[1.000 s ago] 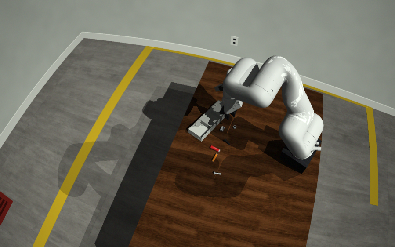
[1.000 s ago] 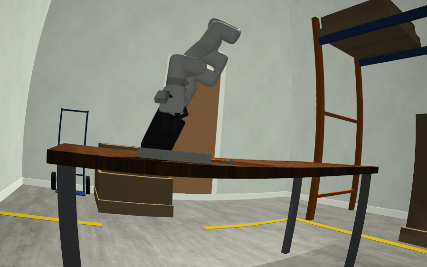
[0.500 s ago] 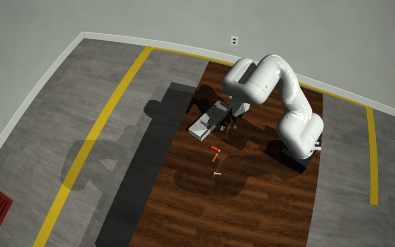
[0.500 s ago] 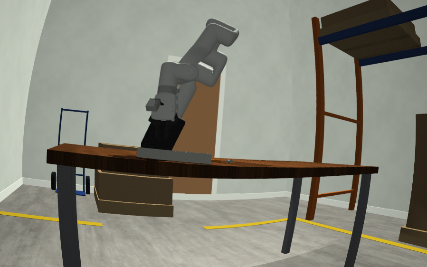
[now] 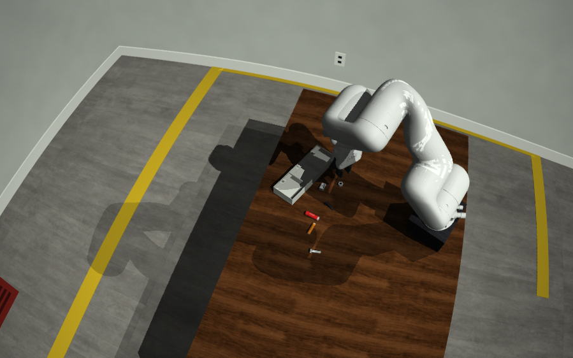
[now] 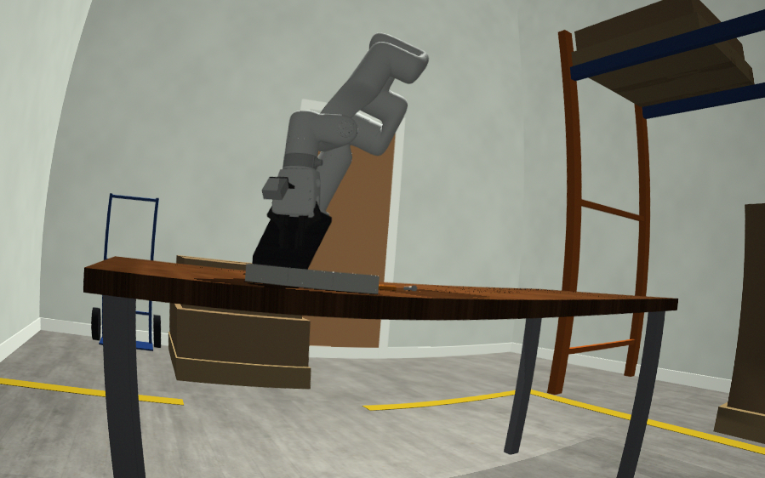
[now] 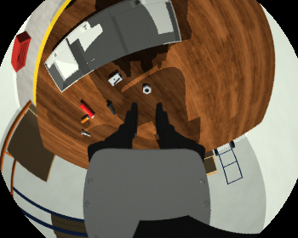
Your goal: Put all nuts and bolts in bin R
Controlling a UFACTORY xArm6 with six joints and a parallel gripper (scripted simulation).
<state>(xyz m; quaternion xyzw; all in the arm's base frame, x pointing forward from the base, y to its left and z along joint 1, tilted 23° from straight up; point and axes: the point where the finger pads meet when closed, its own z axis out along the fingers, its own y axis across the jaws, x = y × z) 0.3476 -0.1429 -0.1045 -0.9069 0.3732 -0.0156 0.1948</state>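
The nut is 9 cm below my hand. From my hand the other things lie so: dark bolt (10 cm to the left, 8 cm below, 3 cm ahead); then red cylinder (16 cm to the left, 8 cm below, 7 cm ahead); then long grey bin (13 cm ahead, 8 cm below).
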